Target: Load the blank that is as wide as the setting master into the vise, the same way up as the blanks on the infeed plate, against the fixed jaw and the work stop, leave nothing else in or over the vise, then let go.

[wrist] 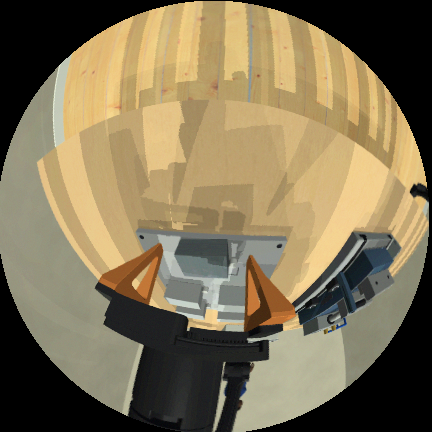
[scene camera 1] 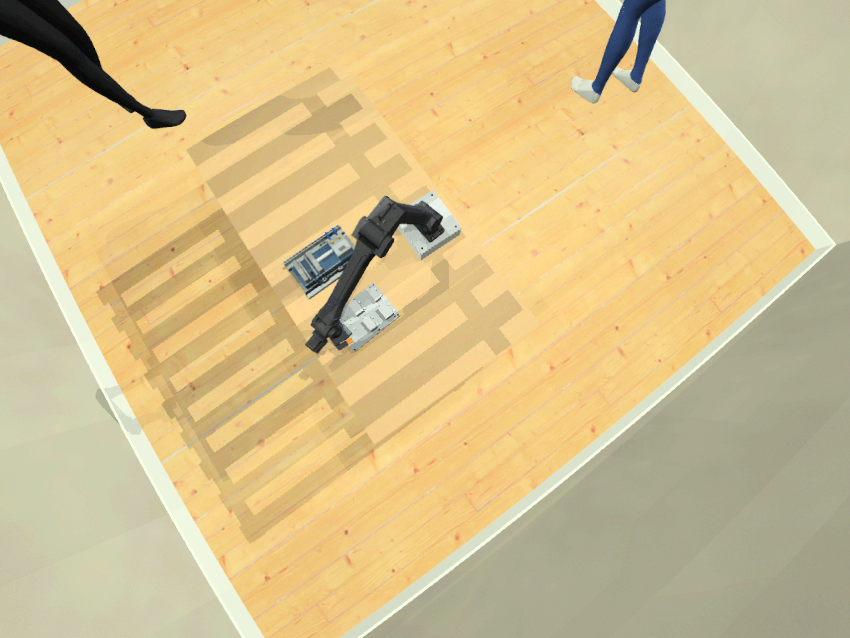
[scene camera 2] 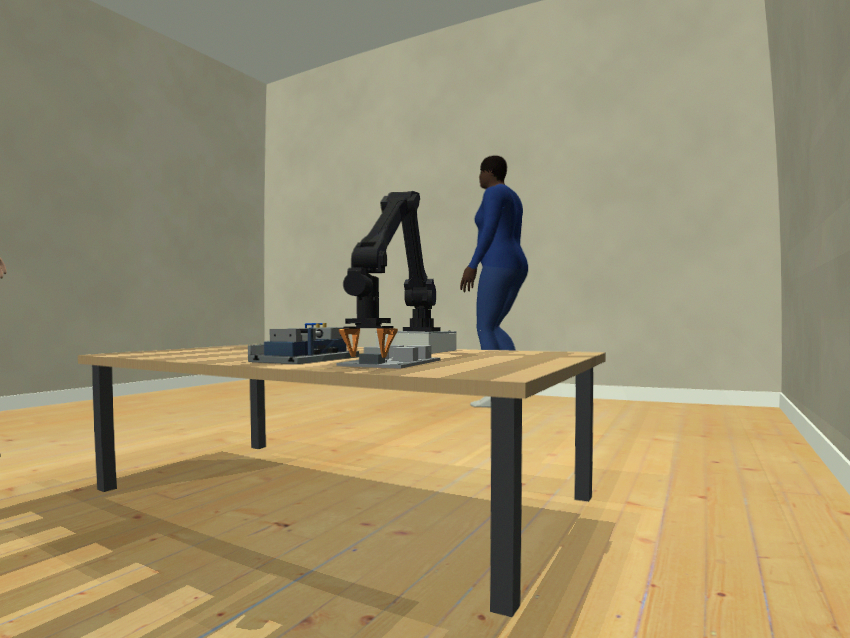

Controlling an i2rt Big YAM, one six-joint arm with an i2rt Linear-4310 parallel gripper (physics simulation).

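Pixels of known places: gripper, fingertip midpoint: [wrist: 203, 253] [scene camera 1: 340, 333] [scene camera 2: 368, 357]; arm's base at its link origin: [scene camera 1: 428, 227] [scene camera 2: 421, 331].
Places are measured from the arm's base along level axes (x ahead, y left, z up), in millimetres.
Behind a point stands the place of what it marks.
My gripper [scene camera 2: 368, 355] @(x 585, y 103, z -50 mm) [wrist: 203, 253] @(x 585, y 103, z -50 mm) is open and empty, its orange fingers pointing down over the infeed plate [scene camera 1: 393, 315] @(x 364, y 186, z -67 mm) [scene camera 2: 401, 365] @(x 587, y 198, z -68 mm) [wrist: 265, 244] @(x 584, y 35, z -66 mm). A dark grey blank [scene camera 2: 371, 358] @(x 590, y 115, z -52 mm) [wrist: 202, 256] @(x 589, y 102, z -42 mm) lies on the plate, between and just beyond the fingertips in the wrist view. Lighter grey blanks [scene camera 1: 370, 321] @(x 456, y 149, z -31 mm) [scene camera 2: 403, 353] @(x 480, y 153, z -46 mm) [wrist: 185, 292] @(x 480, y 144, z -46 mm) stand behind it; one finger partly hides another blank [wrist: 231, 296] @(x 483, y 69, z -46 mm). The vise [scene camera 1: 334, 266] @(x 420, y -135, z -19 mm) [scene camera 2: 284, 347] @(x 571, y -174, z -30 mm) [wrist: 371, 265] @(x 572, y -145, z -20 mm), with blue body and grey jaws, stands beside the plate. I cannot tell which part is the setting master, or how the widths compare.
The arm's base plate [scene camera 1: 444, 236] @(x -25, y 76, z -1 mm) [scene camera 2: 441, 341] @(x 13, y 82, z -36 mm) stands behind the infeed plate and vise on the wooden table [scene camera 2: 473, 377] @(x 722, y 428, z -75 mm) [wrist: 210, 150] @(x 682, y 93, z -75 mm). Small blue and yellow parts [scene camera 1: 332, 234] @(x 335, y -269, z -45 mm) [wrist: 336, 326] @(x 361, y -217, z 29 mm) stick up at the vise's end. A person in blue [scene camera 2: 503, 226] stands beyond the table.
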